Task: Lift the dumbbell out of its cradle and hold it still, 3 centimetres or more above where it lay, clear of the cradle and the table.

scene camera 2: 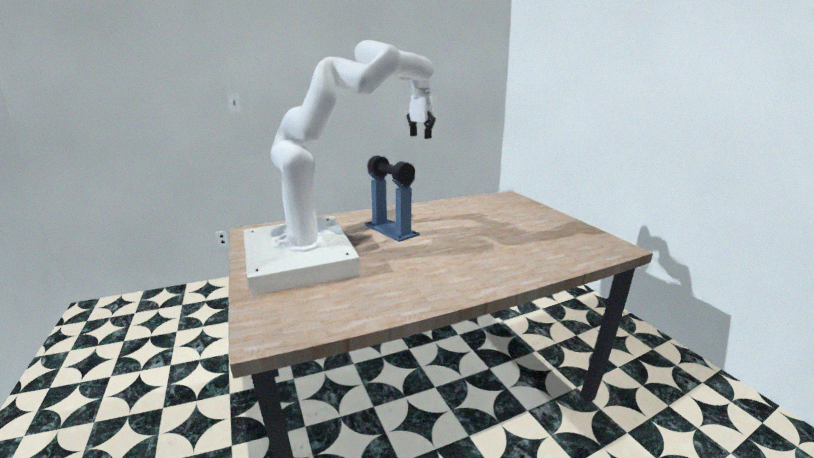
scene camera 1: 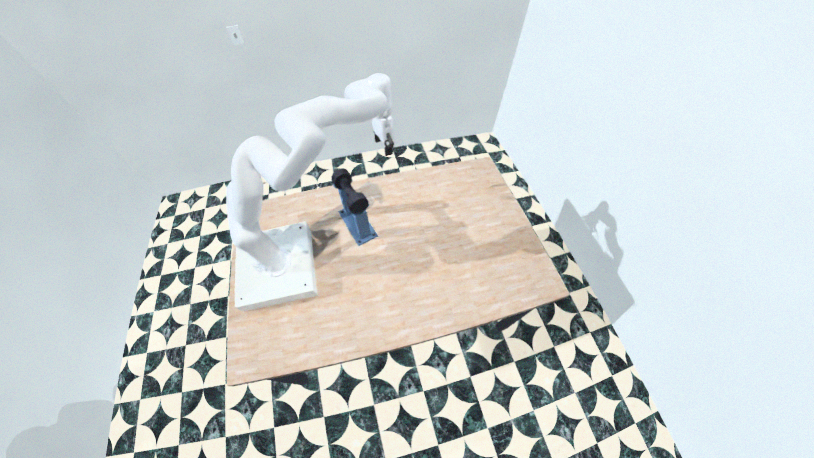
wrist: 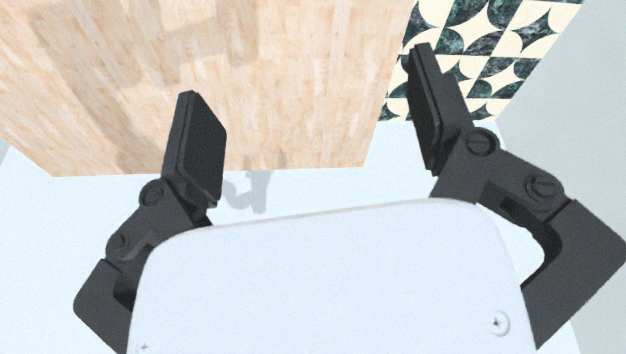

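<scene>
The black dumbbell lies across the tops of the two posts of the blue cradle, one round head at each post. The cradle stands on the table. My gripper is open, with nothing between its fingers. In the scene camera 2 view it hangs above and to the right of the dumbbell, apart from it, with the fingers pointing down. The dumbbell and cradle do not show in the wrist view.
The white base block of the arm stands on the table, to the left of the cradle. The arm arches high over the cradle side of the table. A pale wall rises beyond the table's right end.
</scene>
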